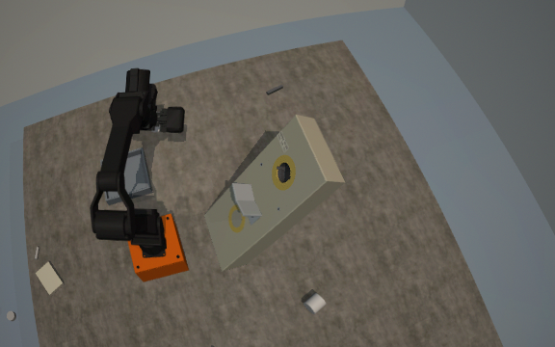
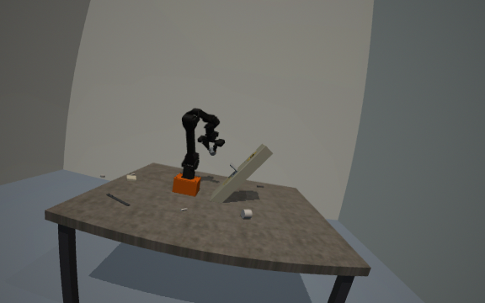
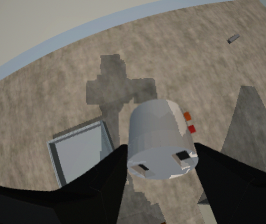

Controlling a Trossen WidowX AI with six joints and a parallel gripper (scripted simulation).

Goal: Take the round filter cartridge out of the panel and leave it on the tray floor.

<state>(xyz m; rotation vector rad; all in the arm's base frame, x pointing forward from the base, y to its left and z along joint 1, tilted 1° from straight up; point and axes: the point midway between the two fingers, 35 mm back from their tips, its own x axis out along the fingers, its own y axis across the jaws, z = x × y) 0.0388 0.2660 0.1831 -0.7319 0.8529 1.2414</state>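
Right now the grey-blue square tray is 150 mm behind my gripper tip, 10 mm to the right of it and 230 mm below it. From my gripper tip the other things lie so: grey bracket 220 mm ahead, 230 mm to the right, 60 mm below; dark bar 360 mm ahead, 270 mm to the left, 240 mm below; white round filter cartridge right at my gripper tip.
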